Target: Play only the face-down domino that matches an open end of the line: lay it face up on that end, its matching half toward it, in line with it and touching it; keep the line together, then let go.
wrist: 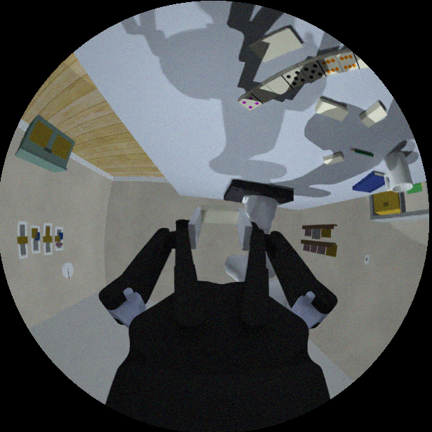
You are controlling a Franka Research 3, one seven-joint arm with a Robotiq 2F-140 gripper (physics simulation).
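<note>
My gripper (pixel 219 216) is shut on a cream domino (pixel 220 215), held across between the two finger pads; its plain side shows and its pips are hidden. The domino line (pixel 303 74) runs across the upper right. Its near end is a half with four magenta pips (pixel 250 103); a blank stretch, black-pip halves and orange six-pip halves follow, and the far end is cut off by the view edge. A plain domino (pixel 282 44) lies beside the line. More plain dominoes (pixel 331 108) (pixel 373 114) (pixel 333 158) lie on the line's other side.
A green pen (pixel 362 152), a white mug (pixel 399 171) and a dark blue book (pixel 369 182) are at the right. A black base (pixel 257 191) with a white arm part stands at the table's edge beyond the fingers. Arm shadows fall over part of the line.
</note>
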